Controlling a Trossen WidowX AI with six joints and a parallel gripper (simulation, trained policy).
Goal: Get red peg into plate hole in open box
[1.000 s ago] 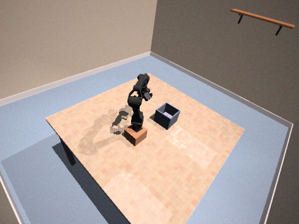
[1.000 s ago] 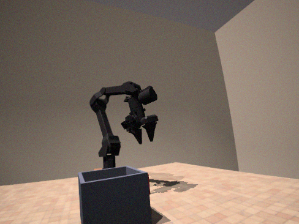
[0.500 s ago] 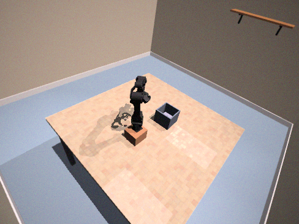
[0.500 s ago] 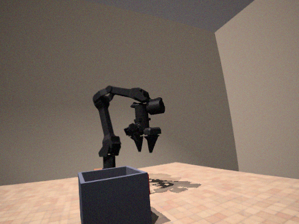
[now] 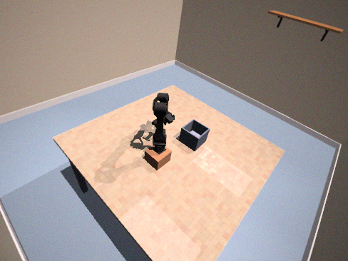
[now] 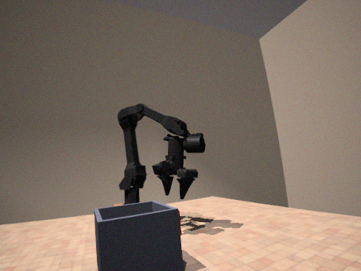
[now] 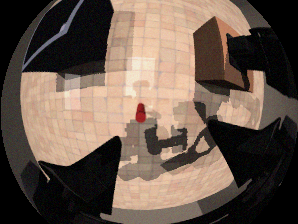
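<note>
Right now the red peg is 80 mm below my gripper tip and 20 mm ahead of it. From my gripper tip the other things lie so: pale plate (200 mm ahead, 160 mm to the right, 80 mm below).
</note>
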